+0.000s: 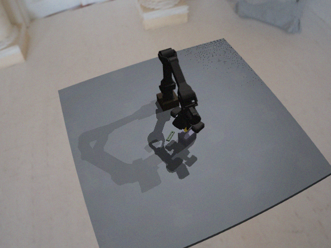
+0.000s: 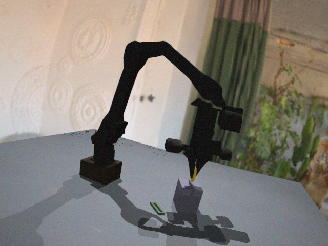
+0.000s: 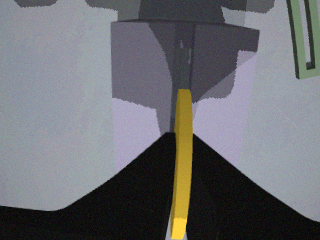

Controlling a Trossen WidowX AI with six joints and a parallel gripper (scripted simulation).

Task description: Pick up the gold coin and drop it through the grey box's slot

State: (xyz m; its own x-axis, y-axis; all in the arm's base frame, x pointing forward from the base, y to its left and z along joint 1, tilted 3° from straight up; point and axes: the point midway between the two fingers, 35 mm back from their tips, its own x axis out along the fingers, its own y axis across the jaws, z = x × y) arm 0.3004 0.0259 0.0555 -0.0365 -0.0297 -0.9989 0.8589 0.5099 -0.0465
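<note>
My gripper tip is 1 cm below the gold coin.
</note>
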